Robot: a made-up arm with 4 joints. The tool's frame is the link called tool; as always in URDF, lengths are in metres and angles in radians.
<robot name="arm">
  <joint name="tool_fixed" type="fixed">
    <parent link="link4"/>
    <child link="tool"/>
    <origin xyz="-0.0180 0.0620 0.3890"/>
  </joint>
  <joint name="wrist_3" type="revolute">
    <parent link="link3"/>
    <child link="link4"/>
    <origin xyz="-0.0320 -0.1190 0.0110"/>
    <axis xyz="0 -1 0"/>
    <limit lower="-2.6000" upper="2.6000" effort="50" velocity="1.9"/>
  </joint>
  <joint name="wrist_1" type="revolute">
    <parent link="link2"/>
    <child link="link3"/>
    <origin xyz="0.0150 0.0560 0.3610"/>
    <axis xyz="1 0 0"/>
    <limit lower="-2.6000" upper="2.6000" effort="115" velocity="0.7"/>
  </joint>
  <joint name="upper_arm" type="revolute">
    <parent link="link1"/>
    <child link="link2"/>
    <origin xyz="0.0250 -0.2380 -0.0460"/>
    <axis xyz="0 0 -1"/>
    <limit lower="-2.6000" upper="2.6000" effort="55" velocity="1.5"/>
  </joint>
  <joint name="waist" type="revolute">
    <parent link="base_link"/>
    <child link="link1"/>
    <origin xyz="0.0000 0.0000 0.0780"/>
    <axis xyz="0 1 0"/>
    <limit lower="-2.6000" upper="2.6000" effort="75" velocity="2.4"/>
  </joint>
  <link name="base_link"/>
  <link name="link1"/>
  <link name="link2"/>
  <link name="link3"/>
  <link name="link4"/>
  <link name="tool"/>
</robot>
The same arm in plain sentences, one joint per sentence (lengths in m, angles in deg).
The arm has four revolute joints in a row. What follows holds with every joint at zero, and every direction is one of the base frame's.
Joint 1 lies 0.078 m along +z from the base frame's origin and turns about +y, from -148.97 to 148.97 deg.
Joint 2 lies 0.025 m along +x and 0.238 m along -y and 0.046 m along -z from joint 1 and turns about -z, from -148.97 to 148.97 deg.
Joint 3 lies 0.015 m along +x and 0.056 m along +y and 0.361 m along +z from joint 2 and turns about +x, from -148.97 to 148.97 deg.
Joint 4 lies 0.032 m along -x and 0.119 m along -y and 0.011 m along +z from joint 3 and turns about -y, from -148.97 to 148.97 deg.
The tool frame, which is the frame that the pose is given for, lies 0.018 m along -x and 0.062 m along +y and 0.389 m along +z from joint 4; its axes are parallel to the base frame's.

